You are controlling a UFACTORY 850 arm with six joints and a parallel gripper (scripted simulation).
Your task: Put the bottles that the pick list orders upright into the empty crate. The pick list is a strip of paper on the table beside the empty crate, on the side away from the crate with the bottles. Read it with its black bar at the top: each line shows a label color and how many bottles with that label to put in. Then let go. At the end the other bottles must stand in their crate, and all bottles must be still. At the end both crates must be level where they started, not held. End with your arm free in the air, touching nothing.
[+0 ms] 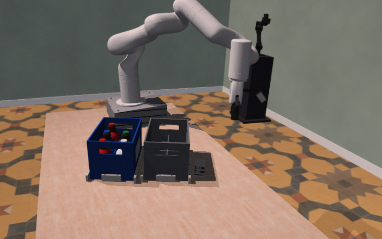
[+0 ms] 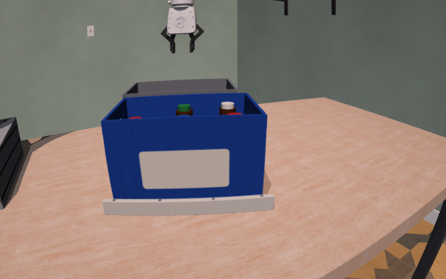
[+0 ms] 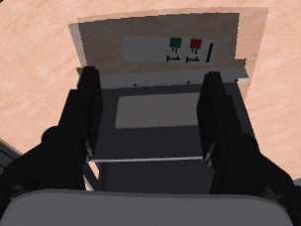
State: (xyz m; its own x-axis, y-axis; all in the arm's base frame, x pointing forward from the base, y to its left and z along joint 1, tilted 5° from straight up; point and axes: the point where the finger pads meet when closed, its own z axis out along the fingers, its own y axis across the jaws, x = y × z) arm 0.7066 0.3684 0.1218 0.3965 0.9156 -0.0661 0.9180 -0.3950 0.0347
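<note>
Right now the red-label bottle is 5 cm behind my hand, 56 cm to the right of it and 17 cm below it. Round my hand: grey crate: 8 cm behind, 27 cm to the right, 18 cm below; pick list: 2 cm behind, 14 cm to the right, 26 cm below; green bottle: 12 cm behind, 46 cm to the right, 17 cm below.
</note>
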